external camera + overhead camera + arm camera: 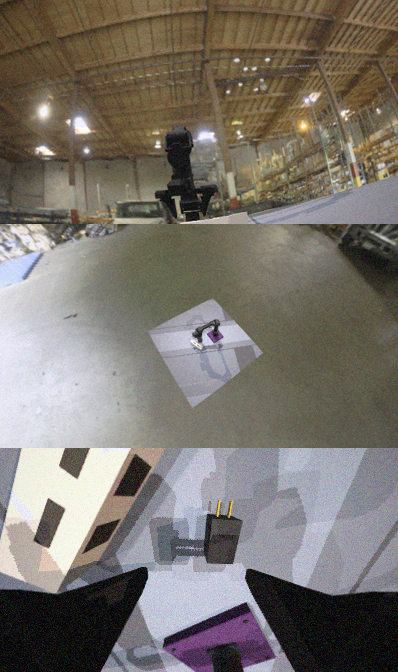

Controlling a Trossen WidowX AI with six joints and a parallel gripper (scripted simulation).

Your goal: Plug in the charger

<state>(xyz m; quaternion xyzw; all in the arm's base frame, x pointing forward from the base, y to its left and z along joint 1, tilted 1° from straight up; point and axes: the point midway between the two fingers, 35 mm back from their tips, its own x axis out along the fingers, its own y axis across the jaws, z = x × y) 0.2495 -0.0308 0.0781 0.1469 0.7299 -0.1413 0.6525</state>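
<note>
The two-prong charger lies 20 mm ahead of my gripper tip, 40 mm to the right of it and 50 mm below it.
</note>
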